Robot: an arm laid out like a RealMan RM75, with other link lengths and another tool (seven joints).
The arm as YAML. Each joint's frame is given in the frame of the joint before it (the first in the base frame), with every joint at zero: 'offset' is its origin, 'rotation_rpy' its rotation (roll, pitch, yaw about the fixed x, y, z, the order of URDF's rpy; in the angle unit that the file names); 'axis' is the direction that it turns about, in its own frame. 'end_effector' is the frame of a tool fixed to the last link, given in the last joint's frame.
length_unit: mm
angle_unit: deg
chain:
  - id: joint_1
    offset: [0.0, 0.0, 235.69]
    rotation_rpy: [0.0, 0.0, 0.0]
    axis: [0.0, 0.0, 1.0]
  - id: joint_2
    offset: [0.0, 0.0, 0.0]
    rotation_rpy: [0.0, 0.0, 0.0]
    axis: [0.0, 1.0, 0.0]
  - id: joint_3
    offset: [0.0, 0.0, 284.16]
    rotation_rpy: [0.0, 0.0, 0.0]
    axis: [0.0, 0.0, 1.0]
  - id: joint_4
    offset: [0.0, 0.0, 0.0]
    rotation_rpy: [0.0, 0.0, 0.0]
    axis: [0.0, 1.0, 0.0]
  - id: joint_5
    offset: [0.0, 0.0, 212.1]
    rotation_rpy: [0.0, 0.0, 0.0]
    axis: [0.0, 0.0, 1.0]
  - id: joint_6
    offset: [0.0, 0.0, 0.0]
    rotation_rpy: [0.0, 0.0, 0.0]
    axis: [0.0, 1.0, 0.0]
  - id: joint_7
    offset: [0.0, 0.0, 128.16]
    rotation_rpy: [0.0, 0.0, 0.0]
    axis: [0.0, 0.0, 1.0]
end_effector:
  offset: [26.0, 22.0, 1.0]
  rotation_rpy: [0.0, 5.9, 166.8]
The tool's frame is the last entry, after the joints.
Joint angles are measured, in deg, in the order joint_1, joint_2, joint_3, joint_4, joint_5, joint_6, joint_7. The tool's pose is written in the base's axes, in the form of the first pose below.
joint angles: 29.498, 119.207, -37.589, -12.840, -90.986, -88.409, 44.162
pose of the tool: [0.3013, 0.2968, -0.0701, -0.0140, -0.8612, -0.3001, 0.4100]
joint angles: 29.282, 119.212, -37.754, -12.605, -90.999, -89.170, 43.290
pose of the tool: [0.3014, 0.2941, -0.0707, -0.0075, -0.8607, -0.2984, 0.4125]
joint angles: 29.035, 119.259, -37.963, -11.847, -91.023, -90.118, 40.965
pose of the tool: [0.3018, 0.2900, -0.0732, 0.0067, -0.8600, -0.2981, 0.4140]
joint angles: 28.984, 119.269, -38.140, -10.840, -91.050, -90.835, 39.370
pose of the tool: [0.3014, 0.2864, -0.0760, 0.0139, -0.8593, -0.2958, 0.4170]
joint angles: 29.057, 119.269, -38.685, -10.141, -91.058, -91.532, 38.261
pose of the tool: [0.3001, 0.2836, -0.0783, 0.0213, -0.8596, -0.2901, 0.4200]
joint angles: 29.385, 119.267, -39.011, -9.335, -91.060, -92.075, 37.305
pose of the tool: [0.2979, 0.2823, -0.0806, 0.0274, -0.8593, -0.2851, 0.4238]
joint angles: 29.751, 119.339, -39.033, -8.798, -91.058, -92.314, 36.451
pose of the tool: [0.2956, 0.2825, -0.0824, 0.0332, -0.8584, -0.2835, 0.4261]
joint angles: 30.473, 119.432, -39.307, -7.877, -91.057, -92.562, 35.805
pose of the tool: [0.2914, 0.2828, -0.0856, 0.0375, -0.8582, -0.2770, 0.4306]
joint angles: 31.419, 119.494, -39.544, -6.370, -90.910, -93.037, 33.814
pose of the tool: [0.2861, 0.2833, -0.0898, 0.0499, -0.8563, -0.2729, 0.4357]
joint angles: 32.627, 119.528, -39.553, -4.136, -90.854, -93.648, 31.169
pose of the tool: [0.2796, 0.2831, -0.0952, 0.0638, -0.8530, -0.2687, 0.4428]
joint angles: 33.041, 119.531, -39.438, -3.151, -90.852, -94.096, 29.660
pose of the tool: [0.2772, 0.2826, -0.0971, 0.0720, -0.8506, -0.2687, 0.4461]
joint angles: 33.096, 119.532, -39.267, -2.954, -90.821, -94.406, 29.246
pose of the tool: [0.2764, 0.2825, -0.0971, 0.0747, -0.8488, -0.2700, 0.4484]
